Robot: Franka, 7 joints.
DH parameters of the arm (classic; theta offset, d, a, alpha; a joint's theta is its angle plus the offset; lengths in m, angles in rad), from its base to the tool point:
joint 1: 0 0.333 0 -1.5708
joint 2: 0 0 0 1.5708
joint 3: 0 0.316 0.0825 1.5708
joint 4: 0 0 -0.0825 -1.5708
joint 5: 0 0.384 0 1.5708
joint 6: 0 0 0.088 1.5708
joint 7: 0 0.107 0 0
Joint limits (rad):
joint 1: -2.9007..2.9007
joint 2: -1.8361..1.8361
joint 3: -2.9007..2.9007
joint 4: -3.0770..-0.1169
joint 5: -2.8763..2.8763
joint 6: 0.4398..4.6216
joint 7: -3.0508..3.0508
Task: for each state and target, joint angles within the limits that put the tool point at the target. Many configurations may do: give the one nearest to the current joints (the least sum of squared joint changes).
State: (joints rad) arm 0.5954 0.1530 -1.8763 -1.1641 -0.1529 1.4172 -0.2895
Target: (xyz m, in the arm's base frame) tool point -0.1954 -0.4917 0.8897
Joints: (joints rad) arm 0.3560 -0.1653 -2.1086 -0.9031 -0.2157 1.6928 -0.2895
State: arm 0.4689 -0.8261 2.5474 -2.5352 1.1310 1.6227 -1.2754
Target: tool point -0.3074 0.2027 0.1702
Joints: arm 0.2749 -0.4705 2.1286 -2.4841 1.0566 1.5149 -1.2754
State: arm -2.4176 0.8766 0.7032 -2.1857 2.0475 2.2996 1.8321
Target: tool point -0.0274 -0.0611 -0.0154
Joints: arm -2.5106 0.9541 0.1590 -2.8148 2.0558 2.5973 1.8321
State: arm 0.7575 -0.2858 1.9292 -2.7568 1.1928 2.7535 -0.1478
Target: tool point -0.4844 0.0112 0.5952
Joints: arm 0.8263 0.5251 2.4793 -2.2527 1.1566 2.7397 -0.1478
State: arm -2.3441 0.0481 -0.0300 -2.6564 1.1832 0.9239 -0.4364
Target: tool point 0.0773 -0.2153 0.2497
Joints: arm -2.0716 0.1512 0.2444 -2.9096 1.1594 0.9422 -0.4364
